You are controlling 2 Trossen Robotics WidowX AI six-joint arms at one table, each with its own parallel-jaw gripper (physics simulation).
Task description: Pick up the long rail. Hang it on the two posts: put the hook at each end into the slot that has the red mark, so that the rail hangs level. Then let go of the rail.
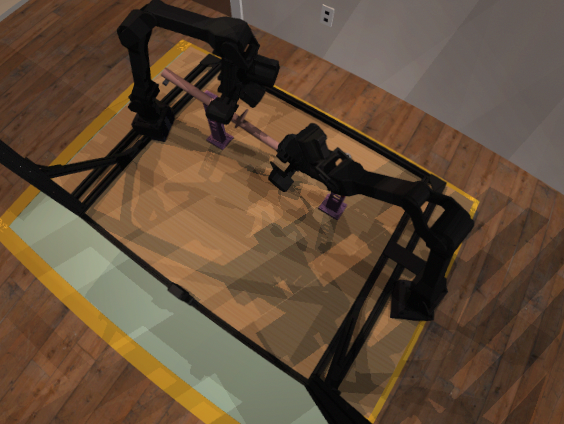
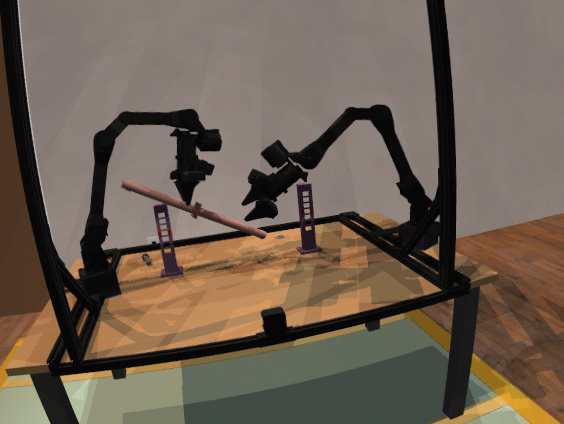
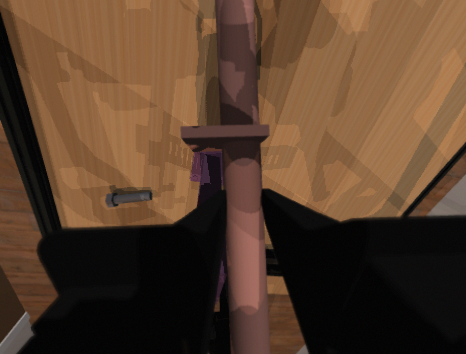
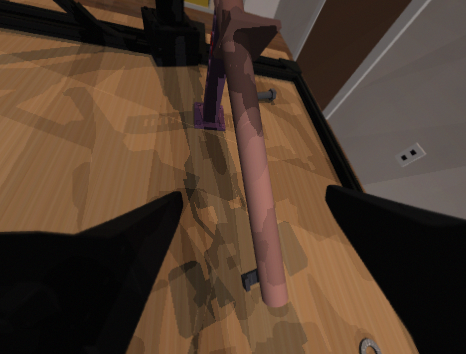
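Pixels of known places: left gripper, between the fingertips: (image 2: 187, 204) (image 3: 243, 196); right gripper, between the fingertips: (image 2: 243, 212) (image 4: 252, 195); left arm's base, origin of its link: (image 1: 150, 114) (image 2: 96, 269) (image 4: 170, 19); right arm's base, origin of its link: (image 1: 417, 299).
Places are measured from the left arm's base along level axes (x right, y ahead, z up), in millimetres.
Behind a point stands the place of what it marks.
The long pink rail (image 1: 255, 132) {z 89, x 57, y 379 mm} (image 2: 230, 223) {z 51, x 68, y 424 mm} (image 3: 240, 75) {z 101, x 48, y 367 mm} (image 4: 257, 185) {z 51, x 65, y 447 mm} is in the air, tilted, its left end high and its right end low. My left gripper (image 1: 222, 118) {z 131, x 38, y 304 mm} (image 2: 187, 202) {z 131, x 38, y 304 mm} (image 3: 243, 196) {z 131, x 38, y 304 mm} is shut on it beside the square mid-collar. A dark hook (image 4: 250, 280) {z -13, x 87, y 513 mm} shows near the low end. My right gripper (image 2: 245, 212) {z 81, x 91, y 461 mm} (image 4: 252, 195) {z 81, x 91, y 461 mm} is open; the rail's low end shows between and beyond its fingers, untouched. The purple left post (image 1: 218, 132) {z -5, x 18, y 244 mm} (image 2: 170, 255) {z -14, x 13, y 233 mm} (image 3: 212, 170) {z -15, x 7, y 251 mm} (image 4: 215, 90) {z 0, x 6, y 251 mm} and right post (image 1: 334, 205) {z -29, x 175, y 643 mm} (image 2: 307, 235) {z -21, x 171, y 634 mm} stand upright with red marks.
A grey bolt (image 2: 146, 259) {z -58, x -144, y 195 mm} (image 3: 131, 197) {z -58, x -148, y 203 mm} (image 4: 267, 95) {z -59, x -165, y 207 mm} lies near the left post. A metal washer (image 2: 280, 237) {z -71, x -16, y 655 mm} (image 4: 370, 342) {z -71, x -36, y 654 mm} lies behind, between the posts. A black frame edges the table, and a small black box (image 1: 180, 292) {z -19, x 519, y 281 mm} (image 2: 274, 321) {z -38, x 529, y 261 mm} sits on its front bar.
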